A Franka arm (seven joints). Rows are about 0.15 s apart.
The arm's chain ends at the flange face. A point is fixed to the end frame.
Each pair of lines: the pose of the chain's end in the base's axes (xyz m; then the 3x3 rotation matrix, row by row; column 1 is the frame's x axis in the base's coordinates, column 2 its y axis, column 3 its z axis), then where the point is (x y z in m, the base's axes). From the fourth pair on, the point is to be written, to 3 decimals.
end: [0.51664, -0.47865, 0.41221], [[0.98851, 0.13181, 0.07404], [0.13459, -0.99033, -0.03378], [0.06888, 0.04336, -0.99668]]
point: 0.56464 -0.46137 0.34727
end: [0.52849, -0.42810, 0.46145], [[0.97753, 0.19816, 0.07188], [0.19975, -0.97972, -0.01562], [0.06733, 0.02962, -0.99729]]
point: 0.57494 -0.40678 0.39658
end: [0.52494, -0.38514, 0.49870], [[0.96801, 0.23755, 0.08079], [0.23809, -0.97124, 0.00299], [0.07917, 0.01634, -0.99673]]
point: 0.57103 -0.36094 0.43459
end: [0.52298, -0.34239, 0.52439], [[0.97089, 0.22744, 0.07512], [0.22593, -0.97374, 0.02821], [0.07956, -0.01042, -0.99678]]
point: 0.569 -0.317 0.461
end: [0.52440, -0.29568, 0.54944], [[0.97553, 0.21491, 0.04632], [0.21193, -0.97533, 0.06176], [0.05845, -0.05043, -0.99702]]
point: 0.569 -0.269 0.485
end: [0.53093, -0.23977, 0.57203], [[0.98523, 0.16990, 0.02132], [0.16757, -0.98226, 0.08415], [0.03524, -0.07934, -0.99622]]
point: 0.575 -0.213 0.507
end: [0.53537, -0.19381, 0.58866], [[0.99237, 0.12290, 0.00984], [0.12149, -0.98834, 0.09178], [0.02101, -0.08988, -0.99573]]
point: 0.579 -0.169 0.523
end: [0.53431, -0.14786, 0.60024], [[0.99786, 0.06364, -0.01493], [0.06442, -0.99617, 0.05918], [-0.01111, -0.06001, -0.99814]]
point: 0.578 -0.127 0.533
